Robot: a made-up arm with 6 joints. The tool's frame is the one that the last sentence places.
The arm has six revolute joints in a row. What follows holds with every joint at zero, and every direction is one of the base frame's. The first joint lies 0.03 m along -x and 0.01 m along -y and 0.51 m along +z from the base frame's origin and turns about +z. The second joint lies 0.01 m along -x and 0.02 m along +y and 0.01 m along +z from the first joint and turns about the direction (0, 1, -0.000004). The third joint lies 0.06 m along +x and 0.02 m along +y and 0.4 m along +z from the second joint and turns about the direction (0, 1, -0.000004). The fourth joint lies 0.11 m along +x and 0.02 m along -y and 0.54 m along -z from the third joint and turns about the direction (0, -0.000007, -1). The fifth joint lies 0.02 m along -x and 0.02 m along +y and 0.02 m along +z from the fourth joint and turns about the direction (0, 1, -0.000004). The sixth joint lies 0.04 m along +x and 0.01 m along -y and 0.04 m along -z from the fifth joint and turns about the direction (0, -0.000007, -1). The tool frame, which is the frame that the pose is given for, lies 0.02 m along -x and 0.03 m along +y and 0.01 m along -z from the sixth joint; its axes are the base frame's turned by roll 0.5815, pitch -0.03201 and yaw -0.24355 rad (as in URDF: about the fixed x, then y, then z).
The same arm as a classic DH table. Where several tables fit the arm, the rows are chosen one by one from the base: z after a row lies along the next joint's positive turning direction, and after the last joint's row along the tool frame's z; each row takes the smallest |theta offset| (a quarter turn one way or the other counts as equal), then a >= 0, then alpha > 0; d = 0 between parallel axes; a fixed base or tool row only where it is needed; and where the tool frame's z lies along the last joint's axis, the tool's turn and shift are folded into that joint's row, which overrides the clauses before.
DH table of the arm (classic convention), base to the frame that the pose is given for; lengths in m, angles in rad. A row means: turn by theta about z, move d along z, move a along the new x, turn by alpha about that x. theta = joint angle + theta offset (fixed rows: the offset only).
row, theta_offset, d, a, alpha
base (fixed), 0.3218, 0, -0.0316, 0
joint 1, -0.3218, 0.52, -0.01, -1.5708
joint 2, -1.4219, 0, 0.4045, 0
joint 3, 1.4219, 0.02, 0.11, -1.5708
joint 4, 0, 0.52, -0.02, 1.5708
joint 5, 0, 0.01, 0.04, -1.5708
joint 6, 0.2922, 0.0151, -0.0278, -2.5593
tool (fixed), 0.0582, -0.0418, 0, 0

